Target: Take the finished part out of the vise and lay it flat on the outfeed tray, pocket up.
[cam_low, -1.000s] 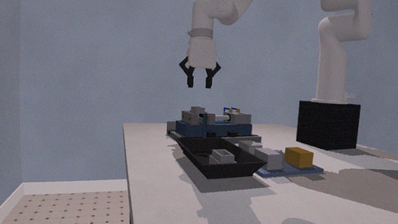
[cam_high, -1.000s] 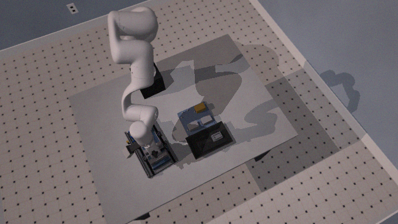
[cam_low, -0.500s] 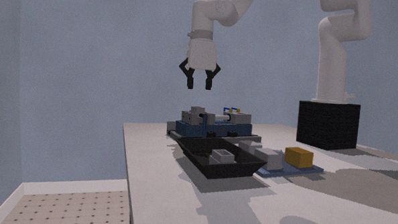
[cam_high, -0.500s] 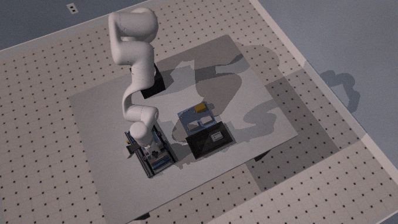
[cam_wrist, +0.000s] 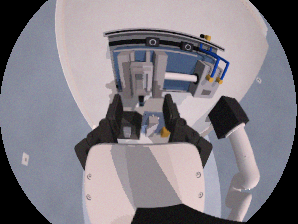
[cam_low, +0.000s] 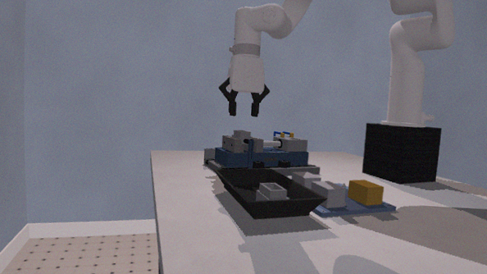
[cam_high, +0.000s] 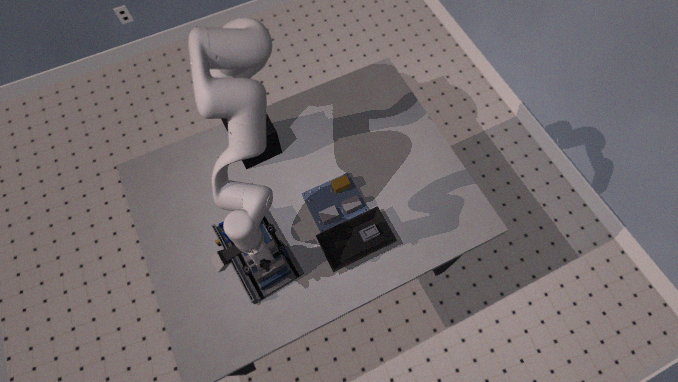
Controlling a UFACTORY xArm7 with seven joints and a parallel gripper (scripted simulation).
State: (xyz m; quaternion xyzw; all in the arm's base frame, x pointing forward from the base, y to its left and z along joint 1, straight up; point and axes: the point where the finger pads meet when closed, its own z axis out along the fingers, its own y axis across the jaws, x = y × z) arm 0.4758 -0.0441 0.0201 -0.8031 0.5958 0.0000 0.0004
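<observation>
Now: the blue vise 130 mm below my hand, 60 mm behind it and 20 mm to the right of it. Round my hand: blue plate (280 mm to the left, 170 mm below, 170 mm behind); yellow block (310 mm to the left, 220 mm behind, 150 mm below).
</observation>
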